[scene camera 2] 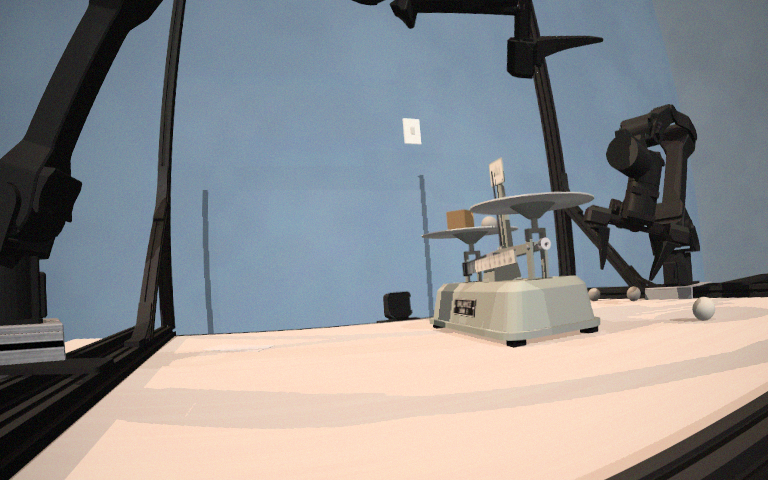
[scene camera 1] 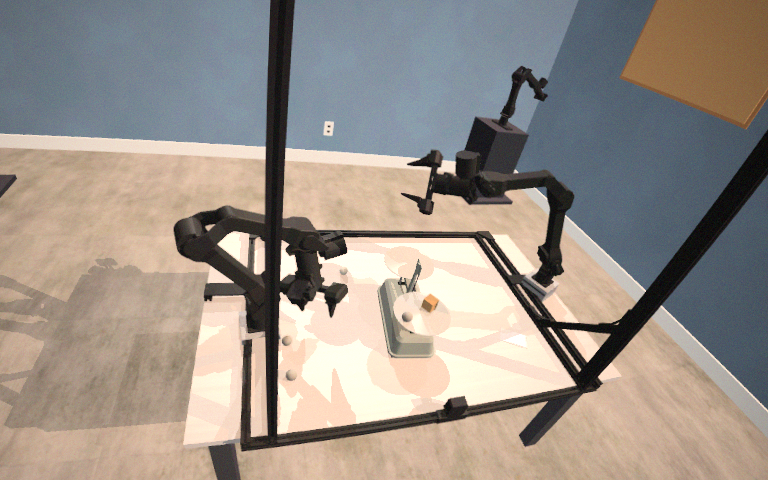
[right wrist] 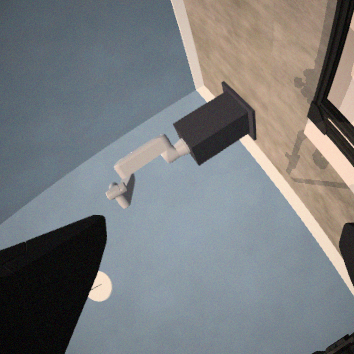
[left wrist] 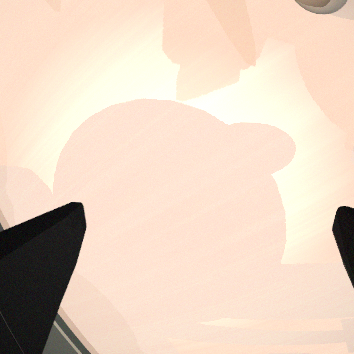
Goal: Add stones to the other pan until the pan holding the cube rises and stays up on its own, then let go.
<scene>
my left gripper: scene camera 2 626, 275; scene camera 1; left wrist; not seen in the right wrist view (out of frame)
same spot on my left gripper: [left wrist: 47, 246] = [scene camera 1: 328, 311]
</scene>
